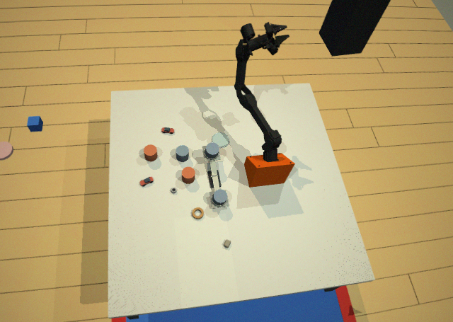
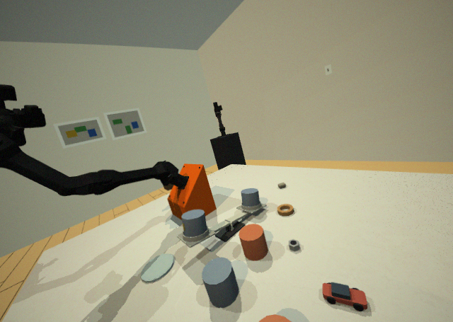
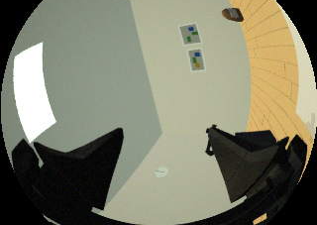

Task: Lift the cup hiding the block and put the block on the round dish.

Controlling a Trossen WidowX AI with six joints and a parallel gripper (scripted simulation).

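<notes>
My gripper tip is 57 cm above the grey block, 56 cm to the right of it and 44 cm short of it. Also, from my gripper tip: balance: 57 cm below, 43 cm to the left, 43 cm ahead; pale blue round dish: 60 cm below, 33 cm ahead, 19 cm to the left; nut: 66 cm ahead, 60 cm below, 45 cm to the left.
</notes>
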